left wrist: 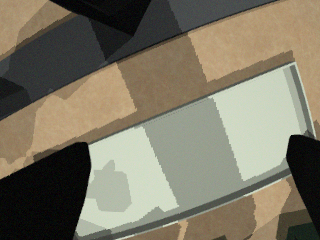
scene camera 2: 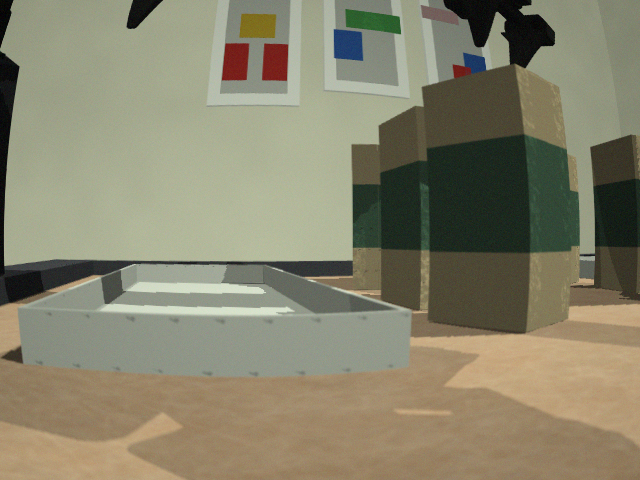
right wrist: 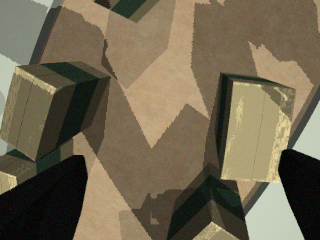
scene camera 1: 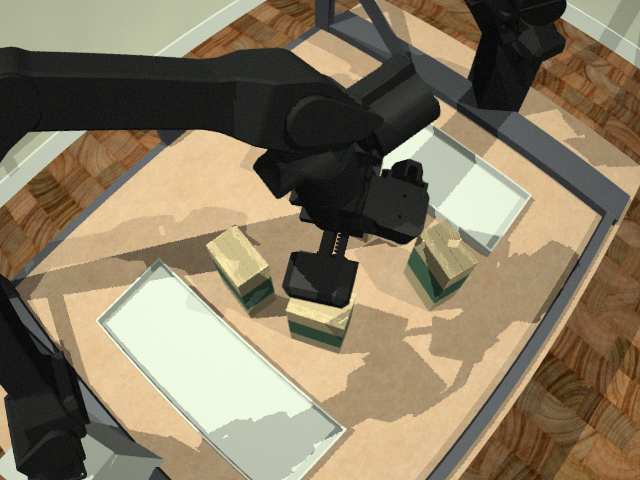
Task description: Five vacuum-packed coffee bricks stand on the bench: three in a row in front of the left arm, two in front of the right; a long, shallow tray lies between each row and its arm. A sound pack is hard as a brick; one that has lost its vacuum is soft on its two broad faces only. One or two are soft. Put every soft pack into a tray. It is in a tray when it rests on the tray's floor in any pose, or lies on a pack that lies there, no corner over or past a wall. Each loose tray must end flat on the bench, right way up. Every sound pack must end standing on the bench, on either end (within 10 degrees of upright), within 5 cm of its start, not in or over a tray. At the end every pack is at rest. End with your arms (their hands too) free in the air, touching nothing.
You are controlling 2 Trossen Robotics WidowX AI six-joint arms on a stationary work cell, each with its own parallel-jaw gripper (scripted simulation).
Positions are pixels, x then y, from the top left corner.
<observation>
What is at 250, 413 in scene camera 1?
A tray.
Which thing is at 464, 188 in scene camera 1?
A tray.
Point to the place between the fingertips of my right gripper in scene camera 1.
At 348, 236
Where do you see a tray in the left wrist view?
232, 144
</observation>
